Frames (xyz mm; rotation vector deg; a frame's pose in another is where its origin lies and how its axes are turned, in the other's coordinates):
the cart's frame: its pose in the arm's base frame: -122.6 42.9 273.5 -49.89 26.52 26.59
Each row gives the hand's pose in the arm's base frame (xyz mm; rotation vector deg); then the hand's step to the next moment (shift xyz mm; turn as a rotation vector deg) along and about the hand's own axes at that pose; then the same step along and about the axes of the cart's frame.
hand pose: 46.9 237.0 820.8 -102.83 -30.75 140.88
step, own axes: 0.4 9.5 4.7 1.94 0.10 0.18
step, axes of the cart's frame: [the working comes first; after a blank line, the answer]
step, axes of the arm's base frame: -3.0 -10.0 -2.0 -0.78 0.33 -1.76

-3.2 -2.7 -9.7 0.42 1.70 -0.87
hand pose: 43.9 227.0 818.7 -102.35 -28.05 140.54
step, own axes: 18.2 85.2 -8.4 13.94 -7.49 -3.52
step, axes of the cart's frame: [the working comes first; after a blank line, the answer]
step, axes of the arm's base frame: 13.1 -74.5 -44.0 -2.18 11.18 -11.53

20.6 -22.2 -82.1 6.88 14.53 2.12
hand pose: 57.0 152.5 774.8 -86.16 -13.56 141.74
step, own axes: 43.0 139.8 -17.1 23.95 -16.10 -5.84
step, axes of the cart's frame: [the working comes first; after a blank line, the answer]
step, axes of the arm's base frame: -20.2 -121.6 -80.5 -3.55 22.31 -18.88

5.0 -7.5 -147.0 12.05 26.01 6.71
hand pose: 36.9 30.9 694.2 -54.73 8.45 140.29
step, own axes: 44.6 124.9 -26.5 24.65 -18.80 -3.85
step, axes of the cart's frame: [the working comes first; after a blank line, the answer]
step, axes of the arm's base frame: -73.3 -97.1 -59.1 -3.87 25.49 -17.65

-44.9 22.9 -125.5 11.72 27.21 9.90
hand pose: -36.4 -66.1 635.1 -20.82 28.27 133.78
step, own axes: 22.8 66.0 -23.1 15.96 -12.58 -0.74
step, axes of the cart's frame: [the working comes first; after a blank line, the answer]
step, axes of the arm's base frame: -59.4 -41.3 -13.2 -2.43 17.56 -9.97

-48.5 18.2 -52.2 7.05 17.28 8.09
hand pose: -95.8 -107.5 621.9 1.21 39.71 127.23
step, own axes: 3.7 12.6 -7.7 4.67 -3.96 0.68
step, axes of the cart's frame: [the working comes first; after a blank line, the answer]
step, axes of the arm's base frame: -13.0 -7.8 -1.2 -0.31 5.71 -2.29

-11.4 3.6 -9.5 2.15 4.77 3.26
